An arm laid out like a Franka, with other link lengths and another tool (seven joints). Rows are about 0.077 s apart.
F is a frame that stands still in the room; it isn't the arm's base.
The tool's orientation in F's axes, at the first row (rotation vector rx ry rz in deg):
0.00, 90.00, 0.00
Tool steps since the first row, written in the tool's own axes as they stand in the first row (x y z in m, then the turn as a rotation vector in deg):
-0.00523, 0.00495, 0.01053, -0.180, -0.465, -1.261
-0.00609, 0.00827, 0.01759, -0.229, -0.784, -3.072
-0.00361, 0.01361, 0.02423, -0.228, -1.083, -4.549
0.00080, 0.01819, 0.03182, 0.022, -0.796, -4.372
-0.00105, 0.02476, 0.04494, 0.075, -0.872, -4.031
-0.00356, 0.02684, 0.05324, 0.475, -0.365, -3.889
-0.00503, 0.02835, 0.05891, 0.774, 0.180, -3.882
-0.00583, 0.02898, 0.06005, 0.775, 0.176, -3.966
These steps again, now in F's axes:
0.01053, 0.00495, 0.00523, -1.261, -0.465, 0.180
0.01759, 0.00827, 0.00609, -3.072, -0.784, 0.229
0.02423, 0.01361, 0.00361, -4.549, -1.083, 0.228
0.03182, 0.01819, -0.00080, -4.372, -0.796, -0.022
0.04494, 0.02476, 0.00105, -4.031, -0.872, -0.075
0.05324, 0.02684, 0.00356, -3.889, -0.365, -0.475
0.05891, 0.02835, 0.00503, -3.882, 0.180, -0.774
0.06005, 0.02898, 0.00583, -3.966, 0.176, -0.775

